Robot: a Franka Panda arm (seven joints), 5 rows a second.
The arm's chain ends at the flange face. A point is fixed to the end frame.
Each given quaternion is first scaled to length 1.
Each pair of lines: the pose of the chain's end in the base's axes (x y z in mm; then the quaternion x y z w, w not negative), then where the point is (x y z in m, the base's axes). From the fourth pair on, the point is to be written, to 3 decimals.
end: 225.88 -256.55 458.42 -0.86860 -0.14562 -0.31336 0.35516
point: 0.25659 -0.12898 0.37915
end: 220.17 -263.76 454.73 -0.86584 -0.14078 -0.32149 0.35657
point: 0.25342 -0.13582 0.37709
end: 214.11 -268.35 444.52 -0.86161 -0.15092 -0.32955 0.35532
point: 0.24768 -0.14026 0.36726
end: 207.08 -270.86 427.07 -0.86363 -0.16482 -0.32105 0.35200
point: 0.237 -0.143 0.347
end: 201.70 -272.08 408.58 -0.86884 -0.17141 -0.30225 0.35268
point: 0.226 -0.145 0.326
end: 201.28 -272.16 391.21 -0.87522 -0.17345 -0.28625 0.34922
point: 0.222 -0.146 0.306
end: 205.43 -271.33 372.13 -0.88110 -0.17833 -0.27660 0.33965
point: 0.224 -0.148 0.283
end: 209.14 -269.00 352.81 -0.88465 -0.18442 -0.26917 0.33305
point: 0.225 -0.147 0.261
